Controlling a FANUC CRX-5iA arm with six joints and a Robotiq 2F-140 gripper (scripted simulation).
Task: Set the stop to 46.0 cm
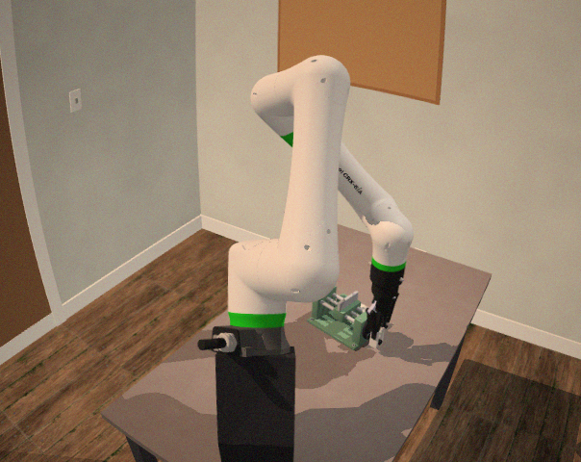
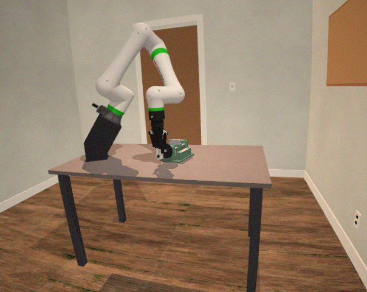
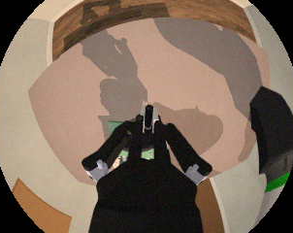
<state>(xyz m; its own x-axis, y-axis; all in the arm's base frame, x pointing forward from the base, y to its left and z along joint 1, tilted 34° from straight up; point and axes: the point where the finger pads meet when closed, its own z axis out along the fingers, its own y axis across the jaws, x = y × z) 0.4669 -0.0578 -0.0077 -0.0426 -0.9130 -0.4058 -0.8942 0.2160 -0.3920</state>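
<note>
My hand is 140 mm to the right of the green stop fixture, 40 mm short of it and 30 mm below it. The rest, counted from my hand: black handwheel: 20 mm to the left, 10 mm below, 10 mm ahead.
</note>
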